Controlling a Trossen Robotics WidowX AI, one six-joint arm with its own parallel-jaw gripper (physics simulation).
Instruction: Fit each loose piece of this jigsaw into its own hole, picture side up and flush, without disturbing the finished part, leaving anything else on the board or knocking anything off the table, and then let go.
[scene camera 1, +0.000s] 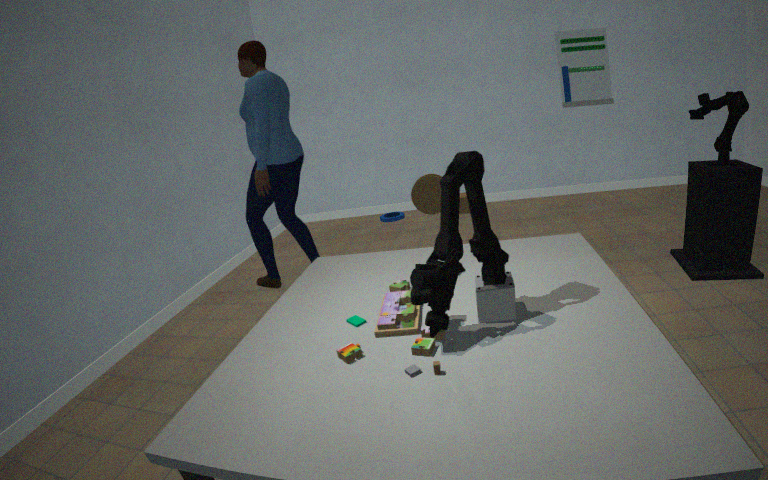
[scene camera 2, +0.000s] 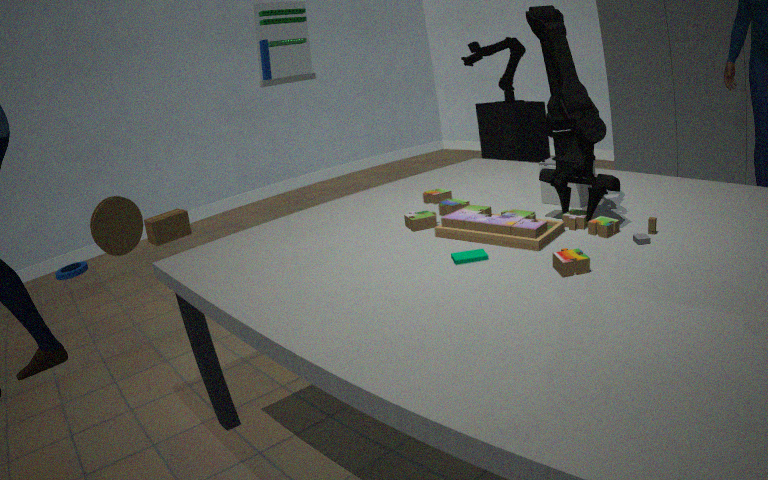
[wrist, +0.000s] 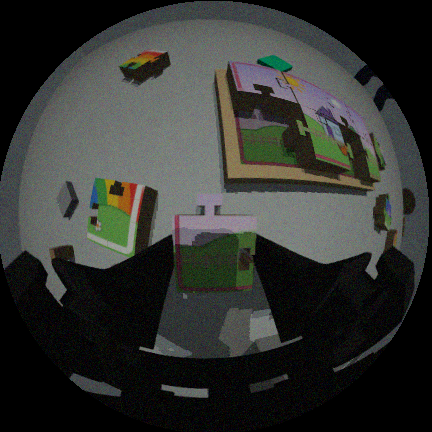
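The framed jigsaw (scene camera 1: 396, 333) (scene camera 2: 487, 237) (wrist: 230, 150) lies on the table, partly filled, with one open hole at its near left corner and another further right in the wrist view. My gripper (scene camera 1: 436, 332) (scene camera 2: 578, 216) (wrist: 213, 239) is low beside the frame, shut on a loose lilac-and-green piece (scene camera 2: 574, 220) (wrist: 215, 260). The piece is picture side up, with a fingertip against each side and its knob toward the top of the wrist view. Whether it touches the table is unclear.
A rainbow-and-green piece (scene camera 1: 423, 346) (scene camera 2: 603, 226) (wrist: 112, 220) lies nearby. Around the frame are a red-yellow piece (scene camera 1: 350, 352) (scene camera 2: 570, 261) (wrist: 145, 62), several other pieces, a teal tile (scene camera 1: 356, 320) (scene camera 2: 469, 256) (wrist: 275, 63), a grey block (scene camera 1: 413, 370) (scene camera 2: 641, 238) and a brown block (scene camera 1: 436, 367) (scene camera 2: 652, 225).
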